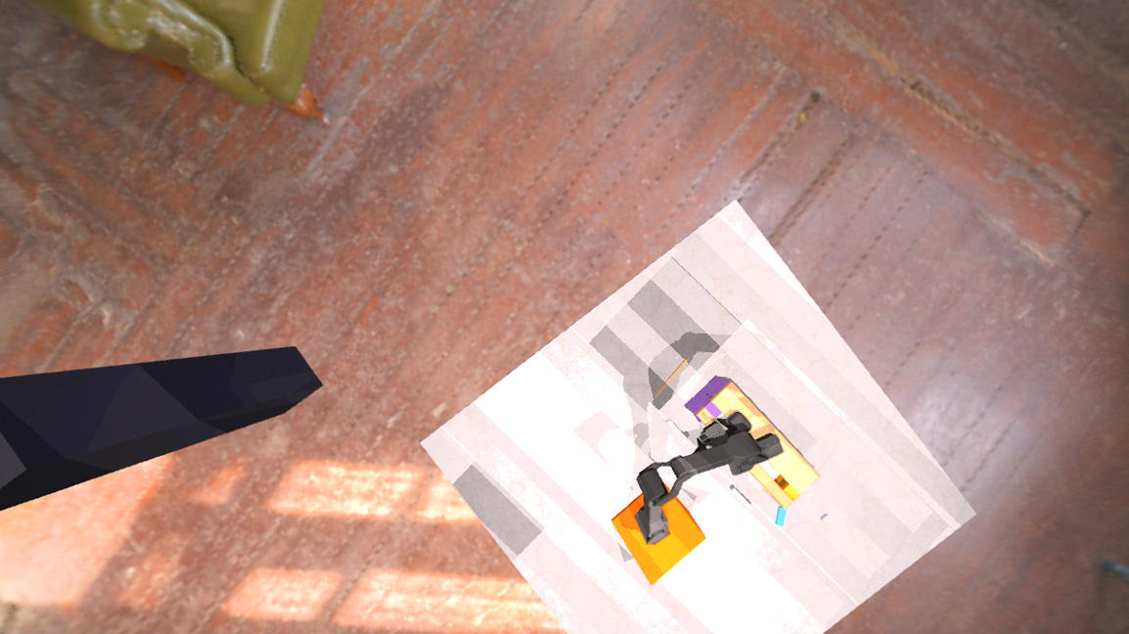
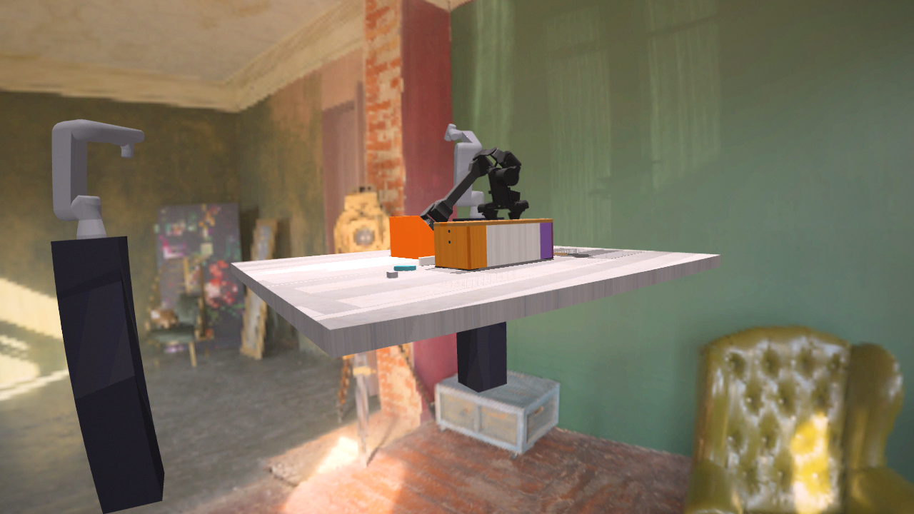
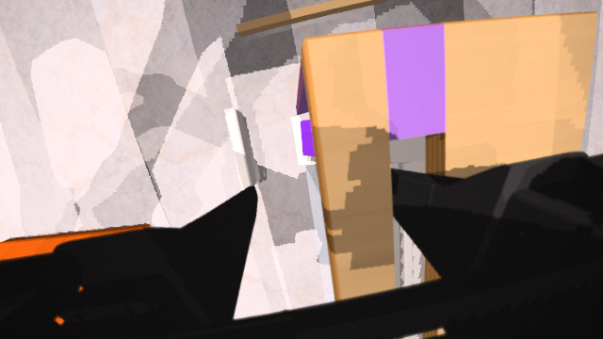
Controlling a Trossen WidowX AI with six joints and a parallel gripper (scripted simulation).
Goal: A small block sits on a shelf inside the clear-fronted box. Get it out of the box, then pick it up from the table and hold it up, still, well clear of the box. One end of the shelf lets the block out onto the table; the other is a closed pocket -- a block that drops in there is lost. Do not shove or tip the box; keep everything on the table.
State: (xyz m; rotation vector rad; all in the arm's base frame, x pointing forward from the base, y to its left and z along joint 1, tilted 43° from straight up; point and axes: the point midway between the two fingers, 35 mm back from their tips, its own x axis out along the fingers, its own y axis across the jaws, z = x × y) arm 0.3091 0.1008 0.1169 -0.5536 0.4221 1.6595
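Now: the purple block 2 cm ahead of my gripper tip, 3 cm to the left of it and 3 cm below it. Also, from my gripper tip: grey piece (15 cm ahead, 50 cm to the right, 8 cm below); then thin orange stick (1 cm ahead, 17 cm to the left, 9 cm below); then long box (5 cm ahead, 12 cm to the right, 3 cm below).
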